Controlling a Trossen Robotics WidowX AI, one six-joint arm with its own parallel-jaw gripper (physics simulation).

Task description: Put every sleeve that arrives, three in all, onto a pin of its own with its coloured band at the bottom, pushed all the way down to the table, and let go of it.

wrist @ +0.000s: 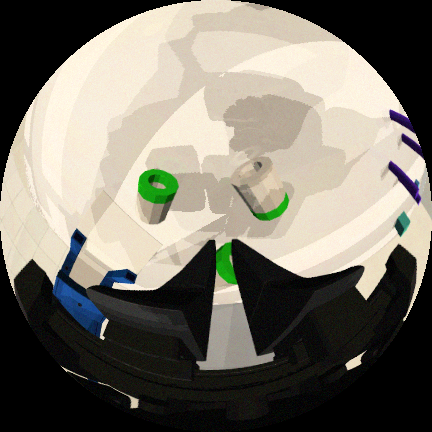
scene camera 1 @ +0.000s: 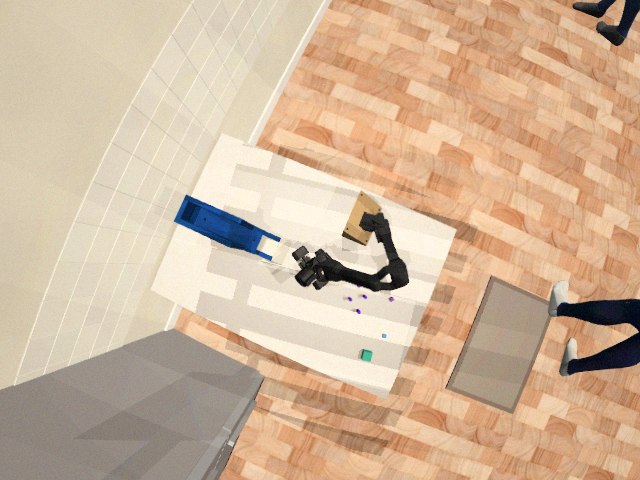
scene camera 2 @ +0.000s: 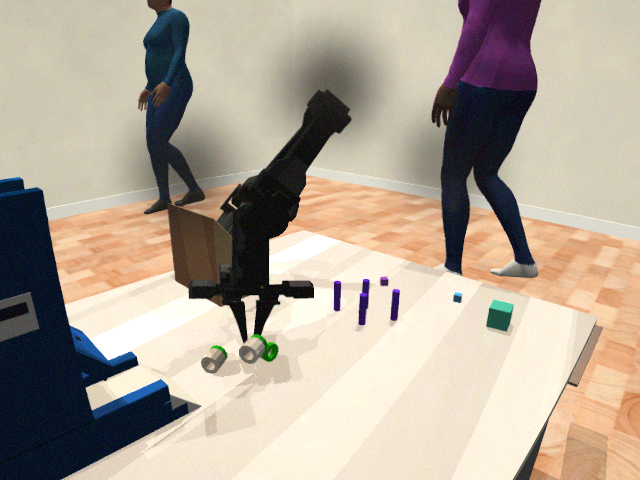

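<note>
My gripper (scene camera 2: pixel 250 339) (wrist: pixel 222 244) is shut on a grey sleeve (scene camera 2: pixel 250 351) with a green band. The sleeve is roughly level and appears raised above the table. Its green end (wrist: pixel 226 265) shows between the fingertips in the wrist view. A second sleeve (scene camera 2: pixel 212 361) (wrist: pixel 157 210) lies to one side, its green end toward the wrist camera. A third sleeve (scene camera 2: pixel 269 351) (wrist: pixel 259 192) lies on the other side, green end away; the held sleeve partly hides it in scene view 2. Several purple pins (scene camera 1: pixel 349 298) (scene camera 2: pixel 394 304) (wrist: pixel 404 181) stand upright without sleeves. The arm hides the sleeves in scene view 1.
A blue chute (scene camera 1: pixel 222 227) (scene camera 2: pixel 131 397) (wrist: pixel 80 300) opens onto the table near the sleeves. A wooden panel (scene camera 1: pixel 356 222) (scene camera 2: pixel 195 248) stands beside the arm. A green block (scene camera 1: pixel 366 355) (scene camera 2: pixel 499 315) (wrist: pixel 402 223), a blue cube (scene camera 1: pixel 384 335) (scene camera 2: pixel 457 297) and a purple cube (scene camera 1: pixel 391 299) (scene camera 2: pixel 384 281) lie beyond the pins.
</note>
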